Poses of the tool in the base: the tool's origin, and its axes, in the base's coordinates. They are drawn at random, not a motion.
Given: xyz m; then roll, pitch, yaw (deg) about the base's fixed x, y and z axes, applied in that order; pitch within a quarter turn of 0, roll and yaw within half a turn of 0.
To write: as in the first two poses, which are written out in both.
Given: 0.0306, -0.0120, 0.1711, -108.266, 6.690, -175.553
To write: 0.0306, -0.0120, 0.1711, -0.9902, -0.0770, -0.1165, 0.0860, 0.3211, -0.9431
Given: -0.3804, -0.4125, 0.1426, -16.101, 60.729, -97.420
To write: -0.3804, -0.4125, 0.1426, -0.0631, -0.4848, -0.8723, 0.9840, 0.1158, -0.1356
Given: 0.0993, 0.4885, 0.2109, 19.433, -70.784, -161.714
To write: 0.0993, 0.4885, 0.2109, -0.3125, -0.1033, 0.9443, 0.5942, -0.7968, 0.1095
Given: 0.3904, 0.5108, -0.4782, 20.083, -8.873, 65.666
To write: 0.3904, 0.5108, -0.4782, 0.4071, 0.9003, 0.1542, -0.8776, 0.3387, 0.3393
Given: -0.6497, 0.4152, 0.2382, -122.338, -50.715, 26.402
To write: -0.6497, 0.4152, 0.2382, 0.5671, 0.2816, 0.7740, 0.8236, -0.1883, -0.5350
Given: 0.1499, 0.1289, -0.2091, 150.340, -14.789, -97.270
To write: 0.1499, 0.1289, -0.2091, -0.1224, -0.9591, 0.2553, -0.8460, 0.2353, 0.4785
